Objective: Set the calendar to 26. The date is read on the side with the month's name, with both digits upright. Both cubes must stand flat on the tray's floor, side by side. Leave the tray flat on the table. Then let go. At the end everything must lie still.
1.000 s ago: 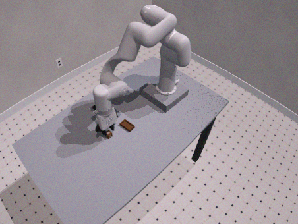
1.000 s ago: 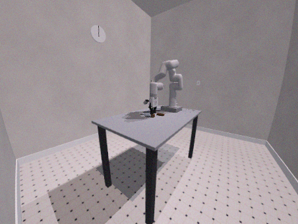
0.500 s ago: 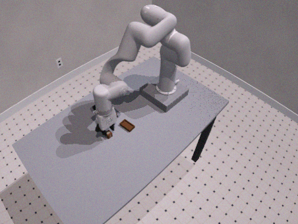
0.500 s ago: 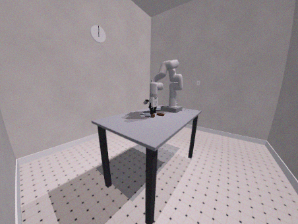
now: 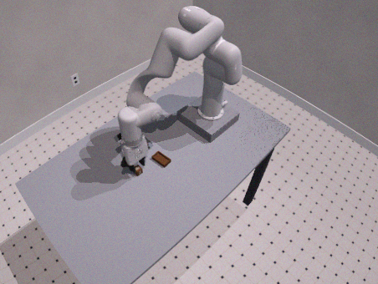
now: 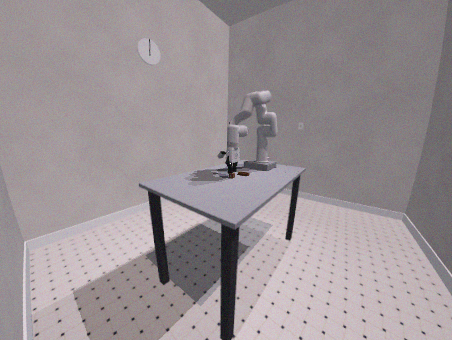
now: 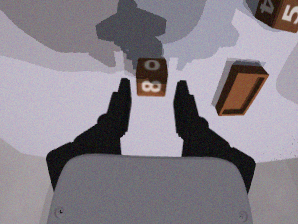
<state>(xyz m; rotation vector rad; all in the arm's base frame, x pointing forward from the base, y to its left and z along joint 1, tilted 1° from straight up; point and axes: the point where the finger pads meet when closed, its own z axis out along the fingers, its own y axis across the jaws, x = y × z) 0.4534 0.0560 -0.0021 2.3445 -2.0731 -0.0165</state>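
The brown cube is 4 cm below my hand. From my hand the other things lie so: brown wooden tray (12 cm behind, 5 cm below, 1 cm to the left).
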